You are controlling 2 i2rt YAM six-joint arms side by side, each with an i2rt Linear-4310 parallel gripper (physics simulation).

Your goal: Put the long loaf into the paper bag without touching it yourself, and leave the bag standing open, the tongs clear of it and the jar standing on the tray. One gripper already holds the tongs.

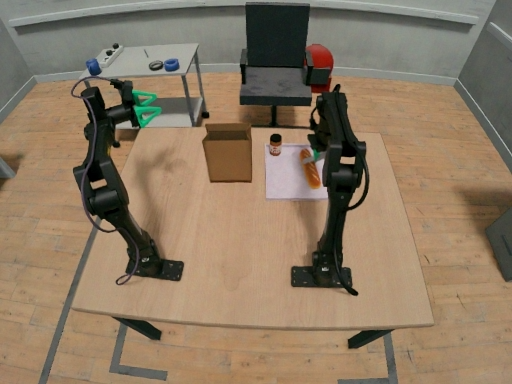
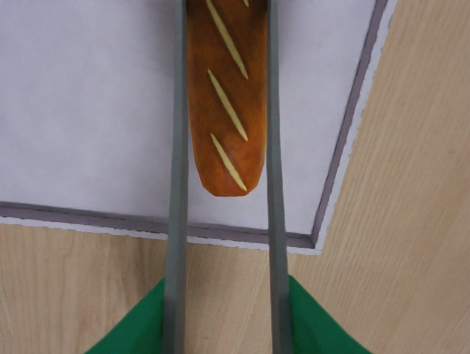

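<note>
The long loaf (image 1: 311,172) (image 2: 227,100) lies on the pale tray (image 1: 280,182) (image 2: 90,125). The tongs (image 1: 308,160) (image 2: 178,200) have one grey arm along each side of the loaf, close against it; whether they grip it firmly I cannot tell. My right gripper (image 1: 316,155) (image 2: 227,291) is shut on the tongs, its green fingers outside their arms. The brown paper bag (image 1: 229,160) stands upright and open left of the tray. The jar (image 1: 275,146) stands upright on the tray's back left corner. My left gripper (image 1: 159,103) is open and empty, raised beyond the table's back left corner.
The wooden table (image 1: 225,240) carries both arm bases near its front. A grey side table (image 1: 145,54) with blue and black rings stands behind at the left. A black office chair (image 1: 275,90) stands behind the table, with a red object (image 1: 319,54) beside it.
</note>
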